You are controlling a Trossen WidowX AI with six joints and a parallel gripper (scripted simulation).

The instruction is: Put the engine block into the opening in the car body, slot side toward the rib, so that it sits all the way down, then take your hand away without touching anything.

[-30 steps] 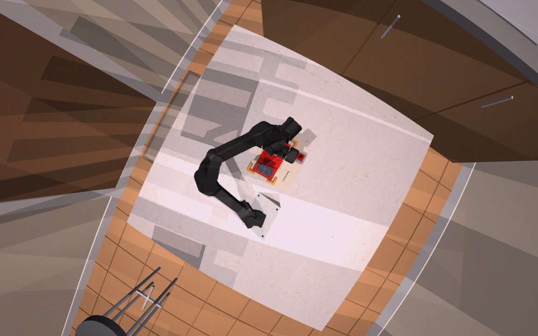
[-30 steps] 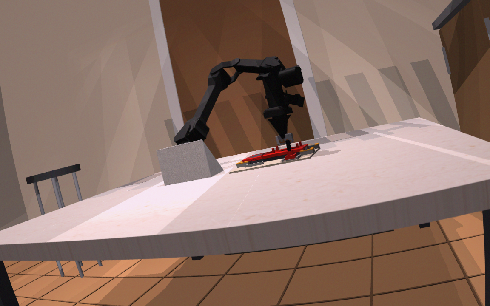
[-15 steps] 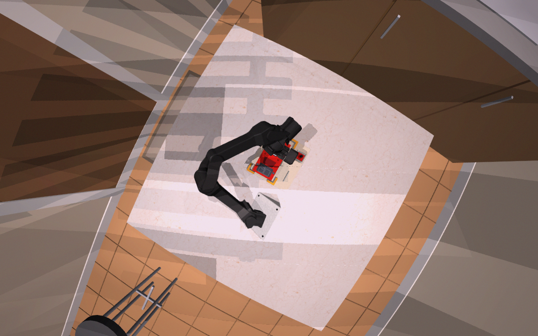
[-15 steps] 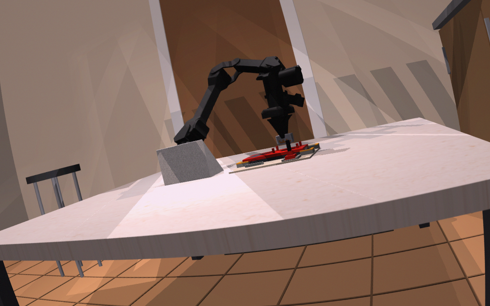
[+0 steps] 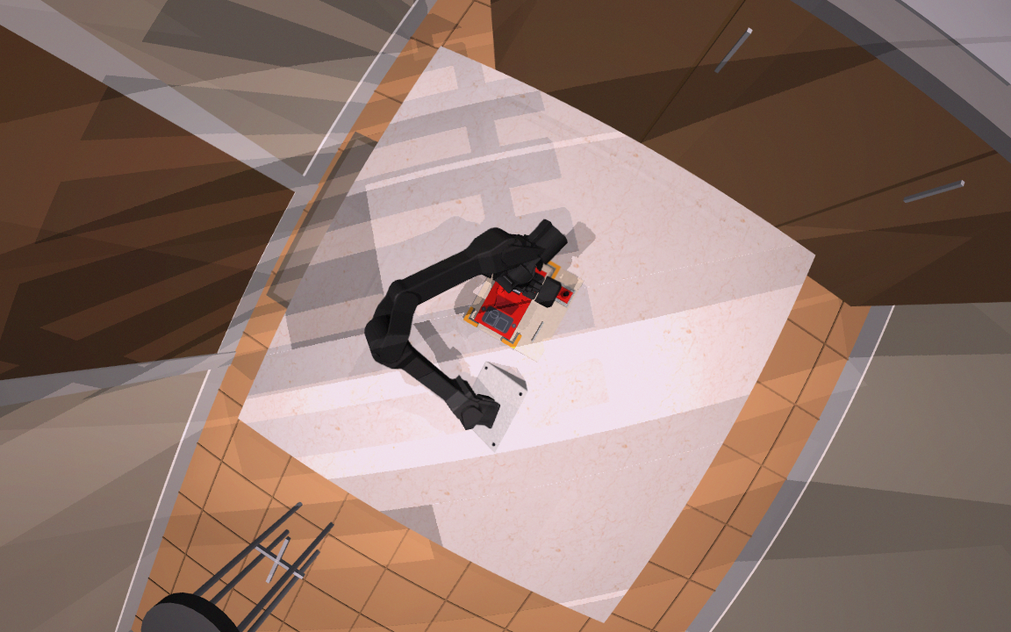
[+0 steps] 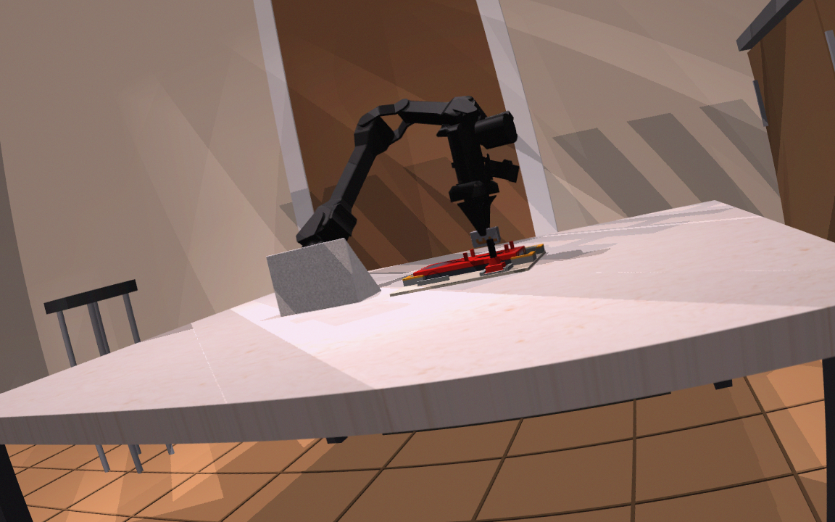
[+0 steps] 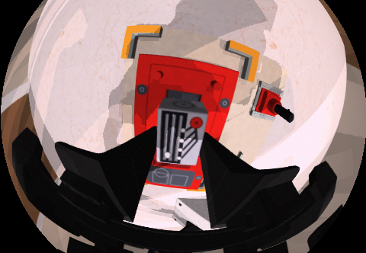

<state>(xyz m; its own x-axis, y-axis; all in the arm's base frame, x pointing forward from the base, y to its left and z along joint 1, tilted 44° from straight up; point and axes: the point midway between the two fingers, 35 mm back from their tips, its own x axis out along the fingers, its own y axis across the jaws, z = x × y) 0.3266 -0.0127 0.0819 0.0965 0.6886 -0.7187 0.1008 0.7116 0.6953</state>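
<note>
Now: gripper tip 10 mm above the engine block.
</note>
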